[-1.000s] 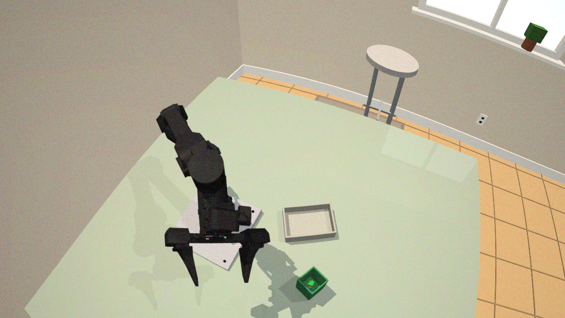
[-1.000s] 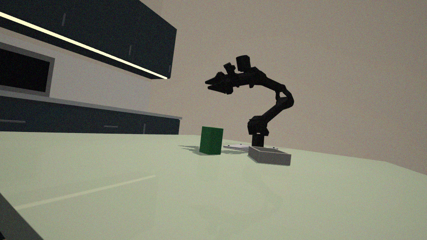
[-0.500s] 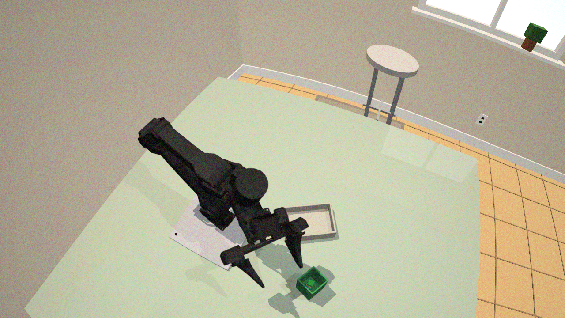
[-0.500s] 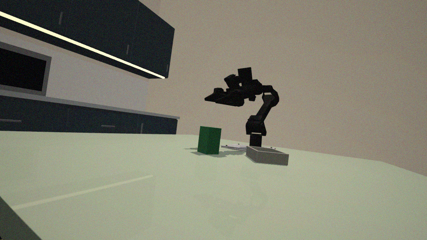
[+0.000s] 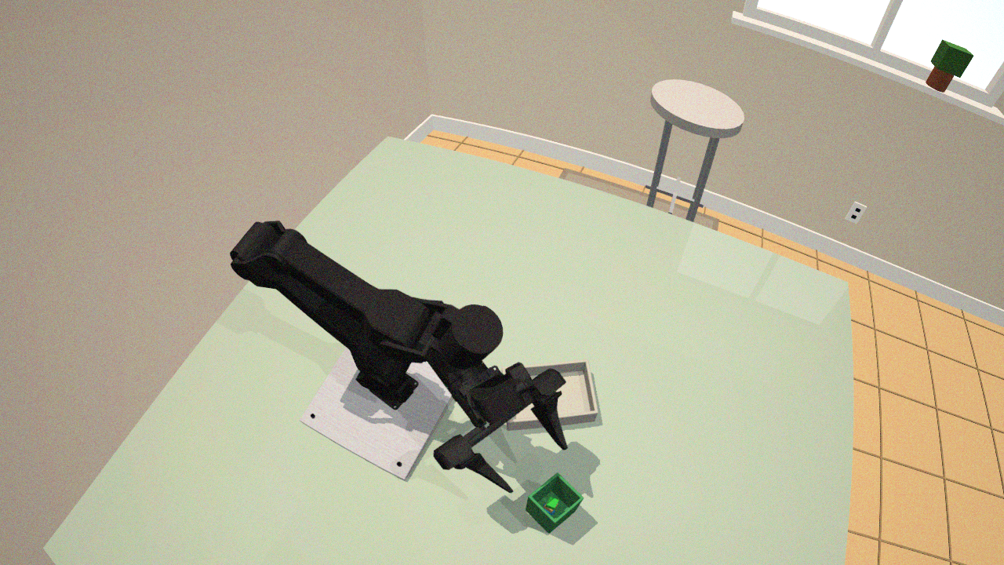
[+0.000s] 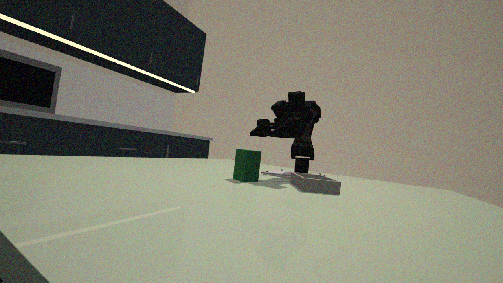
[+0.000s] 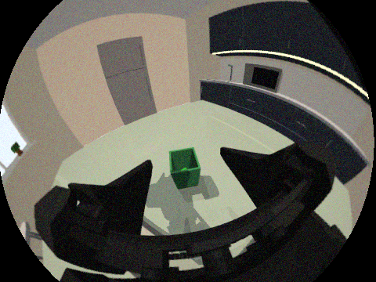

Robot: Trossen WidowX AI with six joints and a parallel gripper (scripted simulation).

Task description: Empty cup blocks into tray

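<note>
Right now my gripper tip is 120 mm above the green cup, 40 mm short of it and 10 mm to the left of it.
</note>
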